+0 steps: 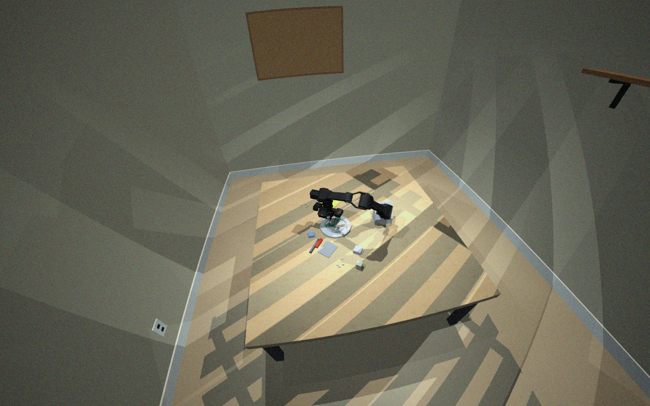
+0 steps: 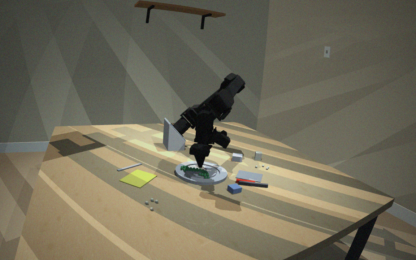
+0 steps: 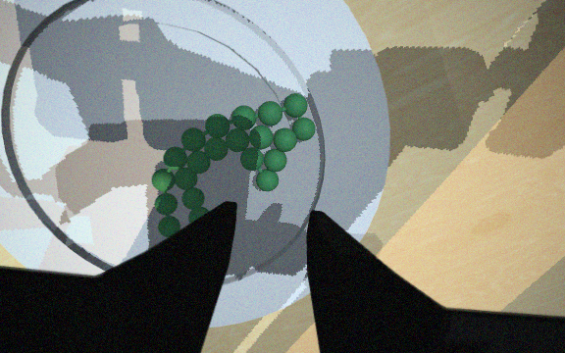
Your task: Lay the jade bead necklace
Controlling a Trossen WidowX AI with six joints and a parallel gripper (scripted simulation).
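Right now my gripper tip is 4 cm past the round grey bead board, 3 cm to the right of it and 4 cm above it. Also, from my gripper tip: grey plate: 6 cm ahead, 20 cm to the left, 5 cm below; then blue block: 13 cm ahead, 6 cm to the left, 4 cm below; then red and black pen: 11 cm ahead, 15 cm to the left, 5 cm below.
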